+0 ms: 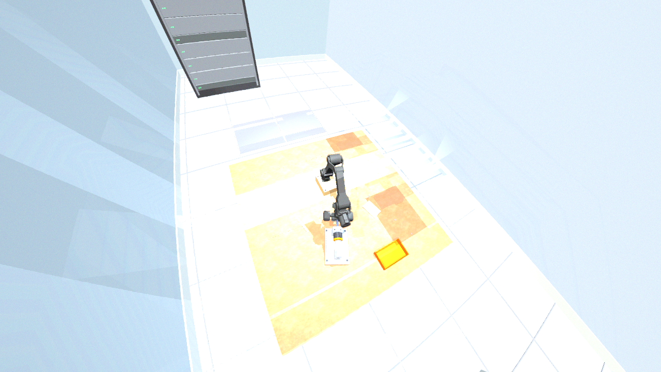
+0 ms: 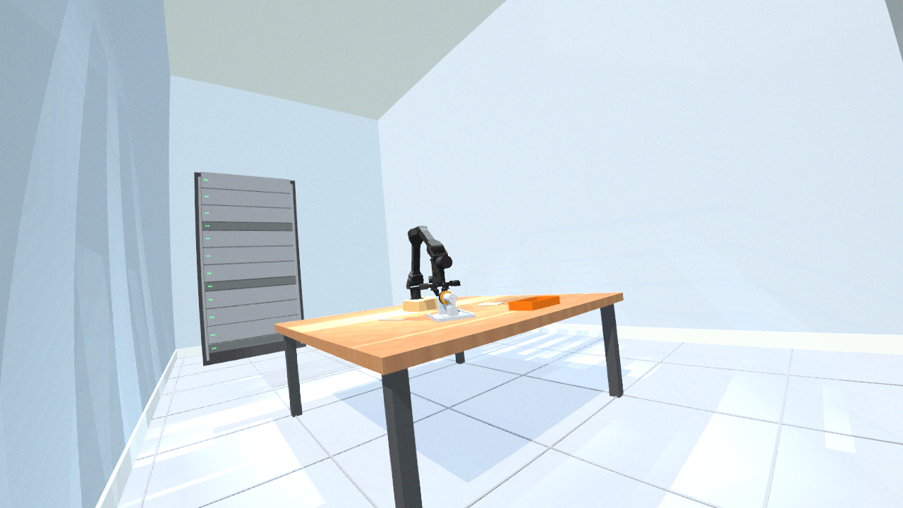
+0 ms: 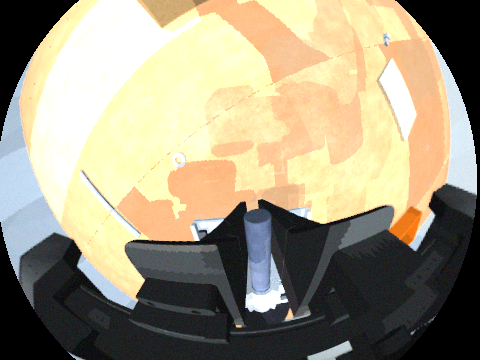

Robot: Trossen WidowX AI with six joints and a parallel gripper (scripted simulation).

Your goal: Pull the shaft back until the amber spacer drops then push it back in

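Right now the grey-blue shaft is 8 cm ahead of my gripper tip, 3 cm above it and 2 cm to the right of it. The rest, counted from my gripper tip: amber spacer (13 cm ahead, 4 cm to the right, 3 cm above); then orange tray (31 cm ahead, 28 cm to the left, 4 cm below); then white fixture (15 cm ahead, 5 cm to the right).
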